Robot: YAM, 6 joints.
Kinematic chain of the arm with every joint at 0, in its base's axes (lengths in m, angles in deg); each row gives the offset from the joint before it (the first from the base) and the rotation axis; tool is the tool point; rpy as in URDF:
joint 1: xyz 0 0 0.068 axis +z
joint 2: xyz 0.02 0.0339 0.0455 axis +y
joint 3: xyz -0.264 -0.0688 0 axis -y
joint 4: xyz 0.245 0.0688 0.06 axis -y
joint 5: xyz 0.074 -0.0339 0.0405 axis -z
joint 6: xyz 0.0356 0 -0.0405 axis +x
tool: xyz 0 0 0 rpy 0 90 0
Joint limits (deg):
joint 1: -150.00..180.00
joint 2: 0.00..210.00
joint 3: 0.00..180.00
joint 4: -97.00..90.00
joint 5: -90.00..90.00
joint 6: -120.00..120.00
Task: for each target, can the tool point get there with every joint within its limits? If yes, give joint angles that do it. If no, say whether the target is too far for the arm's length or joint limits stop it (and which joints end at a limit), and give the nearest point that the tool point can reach.
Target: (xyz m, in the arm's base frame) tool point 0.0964 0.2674 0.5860
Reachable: yes | joints 73.51 89.77 126.59 -29.37 27.60 -37.39
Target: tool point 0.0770 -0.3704 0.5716
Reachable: yes | joints -75.54 119.14 134.60 69.52 30.32 -47.94
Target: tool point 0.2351 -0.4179 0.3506
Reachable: yes | joints -56.92 131.15 143.07 -62.98 60.87 67.93
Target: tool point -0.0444 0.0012 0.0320
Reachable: yes | joints -32.66 192.81 19.15 -45.36 40.20 29.33
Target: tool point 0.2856 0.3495 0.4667
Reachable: yes | joints 50.01 121.96 114.58 75.37 -9.35 -57.26
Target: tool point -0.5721 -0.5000 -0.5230
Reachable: no: too far | nearest point -0.3811 -0.3331 -0.2727 | short by 0.356 m
